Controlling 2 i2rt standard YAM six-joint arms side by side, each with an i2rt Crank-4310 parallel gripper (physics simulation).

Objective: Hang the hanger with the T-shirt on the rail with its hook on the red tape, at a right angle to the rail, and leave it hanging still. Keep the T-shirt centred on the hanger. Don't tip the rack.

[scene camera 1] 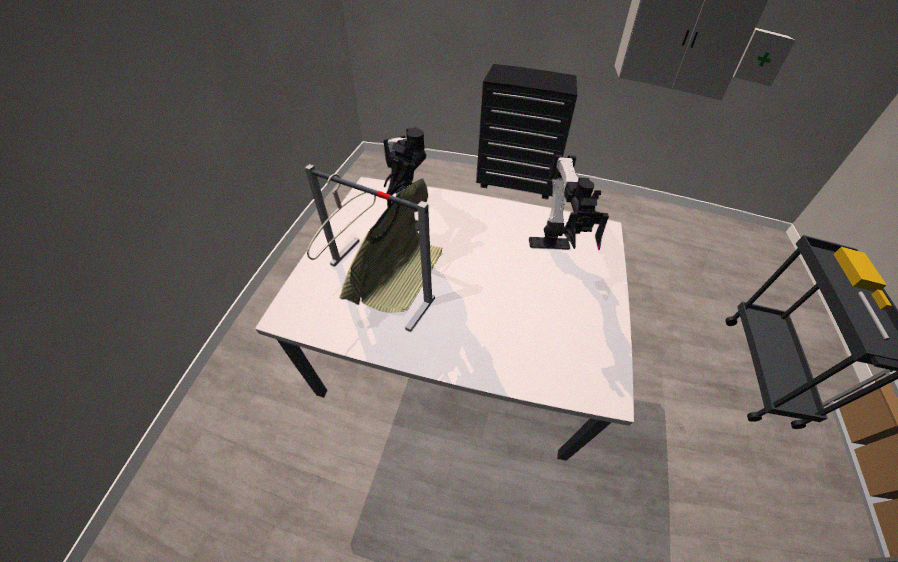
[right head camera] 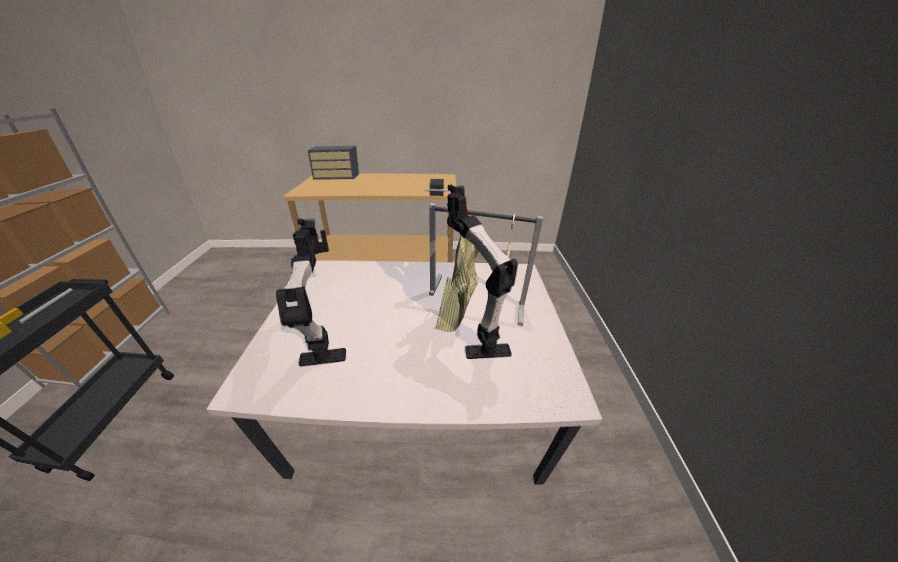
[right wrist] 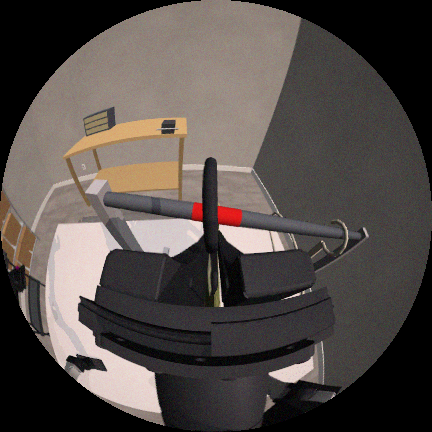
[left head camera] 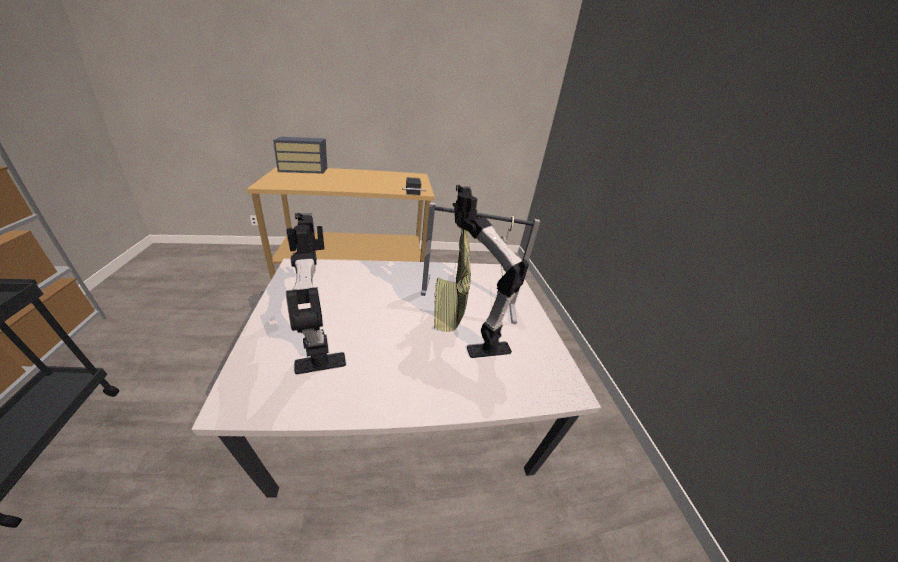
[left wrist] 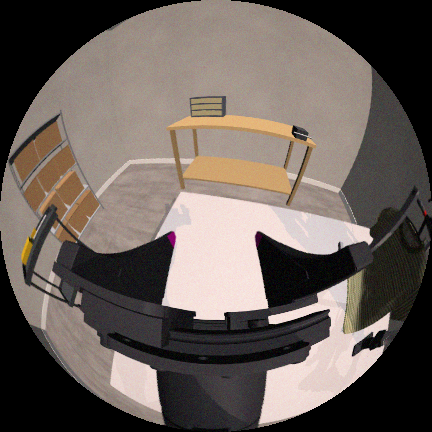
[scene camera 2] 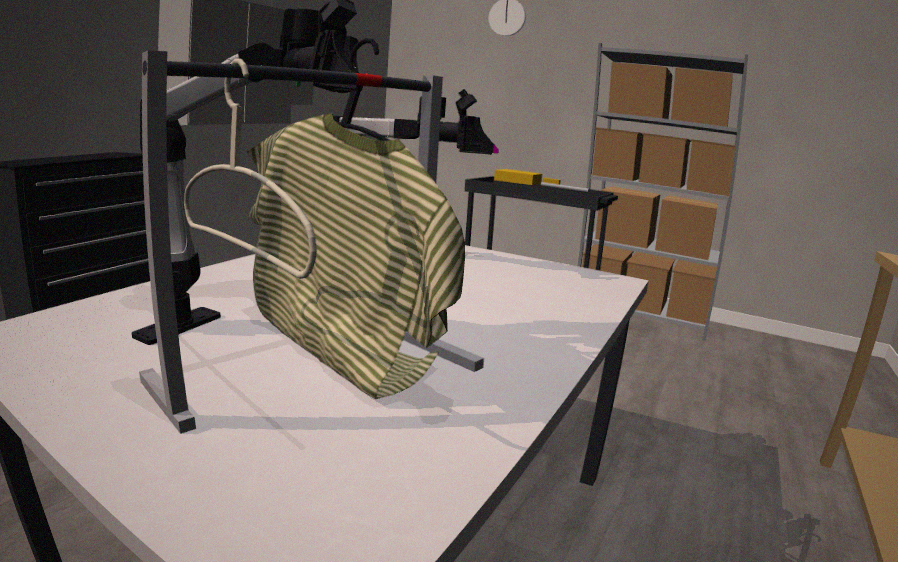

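Observation:
The green-striped T-shirt [left head camera: 447, 304] [right head camera: 456, 301] [scene camera 1: 390, 258] [scene camera 2: 344, 218] hangs on a black hanger; its dark hook [scene camera 2: 366, 41] [right wrist: 210, 200] points up. My right gripper [right wrist: 212, 232] [scene camera 2: 341, 69] is shut on the hanger below the hook. In the right wrist view the hook crosses in front of the red tape [right wrist: 227, 215] [scene camera 2: 368, 80] [scene camera 1: 383, 194], roughly square to the rail [right wrist: 290, 227] [scene camera 2: 291, 72]. In scene camera 2 the hook shows above the rail; contact cannot be told. The shirt's shoulders are partly hidden. My left gripper [left wrist: 214, 233] [scene camera 1: 586, 247] is open, away from the rack.
A cream hanger [scene camera 2: 233, 132] [right wrist: 346, 235] hangs near the rail's other end, beside the shirt. The grey rack stands upright, with one post [scene camera 2: 162, 231] [scene camera 1: 425, 258] on each side. A wooden bench [left head camera: 344, 182] stands behind the white table [left head camera: 384, 397].

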